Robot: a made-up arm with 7 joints. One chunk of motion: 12 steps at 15 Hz.
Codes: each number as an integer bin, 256 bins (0 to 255) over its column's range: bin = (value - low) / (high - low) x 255, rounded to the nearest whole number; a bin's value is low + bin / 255 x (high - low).
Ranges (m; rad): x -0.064..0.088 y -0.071..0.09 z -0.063..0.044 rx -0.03..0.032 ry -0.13..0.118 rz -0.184..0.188
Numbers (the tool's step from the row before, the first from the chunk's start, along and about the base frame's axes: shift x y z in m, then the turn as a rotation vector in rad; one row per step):
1: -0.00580 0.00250 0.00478 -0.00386 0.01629 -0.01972
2: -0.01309 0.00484 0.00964 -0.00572 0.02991 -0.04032
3: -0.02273 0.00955 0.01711 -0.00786 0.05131 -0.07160
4: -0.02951 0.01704 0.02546 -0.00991 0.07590 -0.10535
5: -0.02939 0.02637 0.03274 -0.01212 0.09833 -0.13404
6: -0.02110 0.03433 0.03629 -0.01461 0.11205 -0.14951
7: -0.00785 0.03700 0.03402 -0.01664 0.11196 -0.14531
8: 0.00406 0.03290 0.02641 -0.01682 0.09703 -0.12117
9: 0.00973 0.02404 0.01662 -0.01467 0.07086 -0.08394
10: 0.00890 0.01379 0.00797 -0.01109 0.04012 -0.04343
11: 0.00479 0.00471 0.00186 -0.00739 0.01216 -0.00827
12: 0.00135 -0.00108 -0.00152 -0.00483 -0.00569 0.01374
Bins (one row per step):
1: 98 116 162 108 150 113
2: 85 120 173 100 164 98
3: 69 128 191 91 186 77
4: 58 139 211 83 212 54
5: 58 154 228 74 235 34
6: 72 167 237 63 249 24
7: 94 171 231 55 249 27
8: 114 165 213 54 233 43
9: 124 151 190 63 207 69
10: 122 134 169 78 175 96
11: 115 120 155 93 146 120
12: 110 111 147 104 128 136

